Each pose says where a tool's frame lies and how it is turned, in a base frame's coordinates. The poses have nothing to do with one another.
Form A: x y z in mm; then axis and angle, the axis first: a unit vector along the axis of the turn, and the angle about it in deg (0 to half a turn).
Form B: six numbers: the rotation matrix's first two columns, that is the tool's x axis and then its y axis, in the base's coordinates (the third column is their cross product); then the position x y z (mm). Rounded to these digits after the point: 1 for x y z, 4 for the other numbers.
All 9 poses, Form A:
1: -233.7 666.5 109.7 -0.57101 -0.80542 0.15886 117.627
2: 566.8 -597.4 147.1 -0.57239 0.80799 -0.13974 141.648
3: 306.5 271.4 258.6 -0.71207 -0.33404 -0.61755 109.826
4: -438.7 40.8 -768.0 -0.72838 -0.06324 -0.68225 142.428
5: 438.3 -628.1 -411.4 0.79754 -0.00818 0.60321 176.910
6: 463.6 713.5 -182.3 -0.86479 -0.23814 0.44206 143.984
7: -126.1 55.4 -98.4 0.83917 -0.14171 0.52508 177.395
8: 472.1 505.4 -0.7 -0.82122 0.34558 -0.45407 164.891
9: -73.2 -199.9 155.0 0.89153 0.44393 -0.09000 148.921
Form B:
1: 0.0135 0.8139 0.5808 0.5324 0.4858 -0.6932 -233.7 666.5 109.7
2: -0.1997 -0.9119 -0.3586 -0.7385 0.3806 -0.5566 566.8 -597.4 147.1
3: 0.3399 -0.2624 0.9031 0.8995 -0.1897 -0.3936 306.5 271.4 258.6
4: 0.1584 -0.3334 0.9294 0.4986 -0.7854 -0.3668 -438.7 40.8 -768.0
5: 0.2727 0.0195 0.9619 -0.0456 -0.9984 0.0331 438.3 -628.1 -411.4
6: 0.5439 0.6325 -0.5515 0.1126 -0.7063 -0.6989 463.6 713.5 -182.3
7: 0.4087 -0.2139 0.8873 -0.2616 -0.9588 -0.1106 -126.1 55.4 -98.4
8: 0.3601 -0.6761 0.6428 -0.4394 -0.7307 -0.5225 472.1 505.4 -0.7
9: 0.6191 0.6883 -0.3781 0.7812 -0.4906 0.3861 -73.2 -199.9 155.0
